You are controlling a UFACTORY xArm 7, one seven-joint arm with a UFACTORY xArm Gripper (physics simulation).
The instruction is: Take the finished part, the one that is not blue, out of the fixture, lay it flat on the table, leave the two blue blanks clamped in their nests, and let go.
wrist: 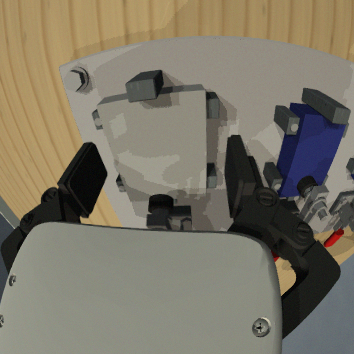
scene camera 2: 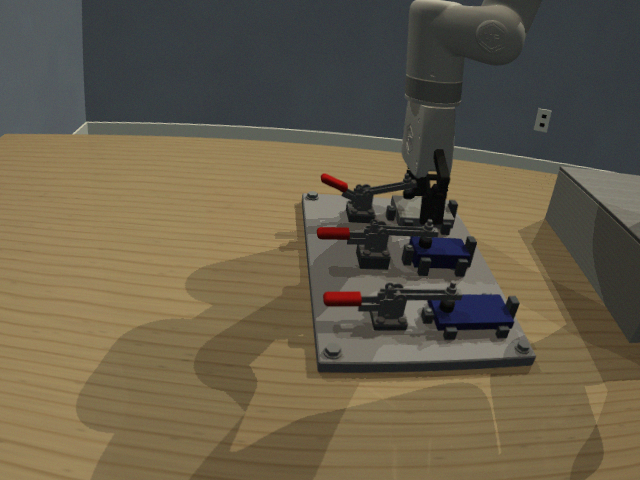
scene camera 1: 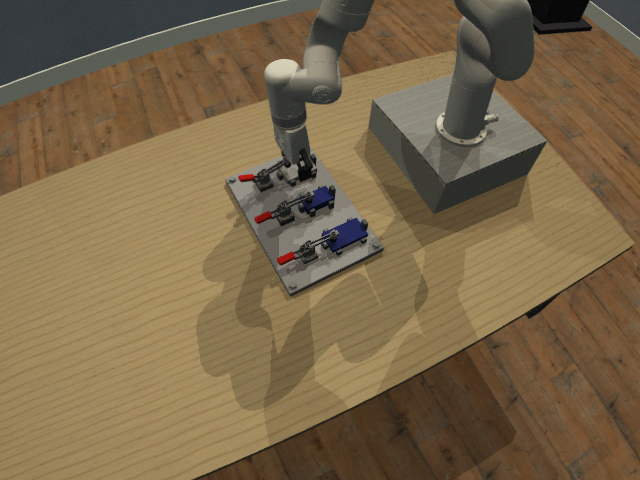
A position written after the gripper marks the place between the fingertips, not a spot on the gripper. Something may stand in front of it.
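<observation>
The gripper (scene camera 2: 422,208) appears in scene camera 2, in the wrist view (wrist: 159,154) and in scene camera 1 (scene camera 1: 296,166). A finished part (scene camera 2: 409,209) can be seen along with a blue blank (scene camera 2: 444,253) and another blue blank (scene camera 2: 473,312), while the wrist view also takes in the finished part (wrist: 158,145). It shows a clamp arm (wrist: 160,205) too, and a fixture plate (scene camera 2: 333,266) is visible both there (wrist: 249,75) and in scene camera 2.
</observation>
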